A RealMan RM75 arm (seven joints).
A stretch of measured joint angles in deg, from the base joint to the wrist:
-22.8 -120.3 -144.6 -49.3 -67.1 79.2 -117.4
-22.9 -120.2 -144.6 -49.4 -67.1 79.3 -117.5
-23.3 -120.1 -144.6 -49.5 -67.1 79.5 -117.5
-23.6 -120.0 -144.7 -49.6 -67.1 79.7 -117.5
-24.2 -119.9 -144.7 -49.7 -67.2 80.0 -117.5
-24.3 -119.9 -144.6 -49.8 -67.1 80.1 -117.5
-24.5 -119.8 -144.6 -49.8 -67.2 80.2 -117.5
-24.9 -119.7 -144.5 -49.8 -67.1 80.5 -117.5
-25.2 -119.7 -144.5 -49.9 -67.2 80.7 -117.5
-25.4 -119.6 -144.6 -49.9 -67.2 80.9 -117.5
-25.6 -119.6 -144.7 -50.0 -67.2 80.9 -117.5
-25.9 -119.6 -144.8 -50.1 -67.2 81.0 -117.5
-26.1 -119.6 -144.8 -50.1 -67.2 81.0 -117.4
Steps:
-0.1 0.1 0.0 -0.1 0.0 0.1 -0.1
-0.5 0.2 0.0 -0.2 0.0 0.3 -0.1
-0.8 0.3 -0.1 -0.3 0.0 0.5 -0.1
-1.4 0.4 -0.1 -0.4 -0.1 0.8 -0.1
-1.5 0.4 0.0 -0.5 0.0 0.9 -0.1
-1.7 0.5 0.0 -0.5 -0.1 1.0 -0.1
-2.1 0.6 0.1 -0.5 0.0 1.3 -0.1
-2.4 0.6 0.1 -0.6 -0.1 1.5 -0.1
-2.6 0.7 0.0 -0.6 -0.1 1.7 -0.1
-2.8 0.7 -0.1 -0.7 -0.1 1.7 -0.1
-3.1 0.7 -0.2 -0.8 -0.1 1.8 -0.1
-3.3 0.7 -0.2 -0.8 -0.1 1.8 0.0

